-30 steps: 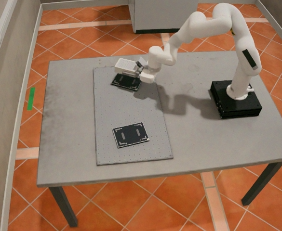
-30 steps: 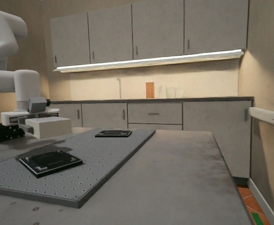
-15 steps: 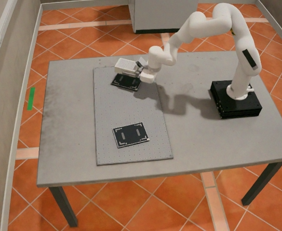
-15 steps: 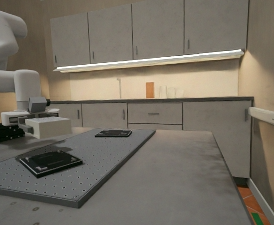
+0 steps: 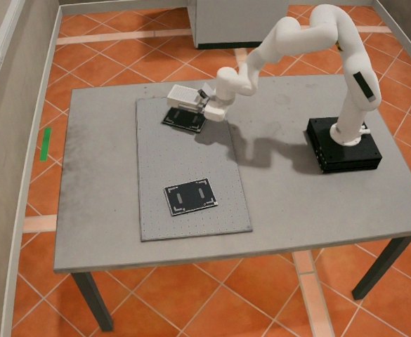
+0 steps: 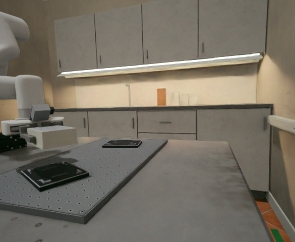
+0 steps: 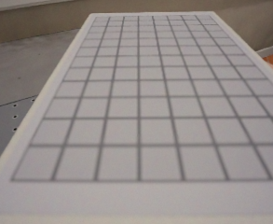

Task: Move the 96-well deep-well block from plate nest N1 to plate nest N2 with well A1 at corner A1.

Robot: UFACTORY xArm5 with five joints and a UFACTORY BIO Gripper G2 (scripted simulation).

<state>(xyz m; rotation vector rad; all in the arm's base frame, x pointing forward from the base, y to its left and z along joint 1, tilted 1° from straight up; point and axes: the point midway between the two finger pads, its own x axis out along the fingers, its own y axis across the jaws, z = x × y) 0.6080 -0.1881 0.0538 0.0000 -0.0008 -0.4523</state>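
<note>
Now: the black plate nest N2 1 cm ahead of my hand and 10 cm below it. From my hand the other things lie so: black plate nest N1: 3 cm ahead, 39 cm to the left, 10 cm below; white 96-well deep-well block: 1 cm ahead.
</note>
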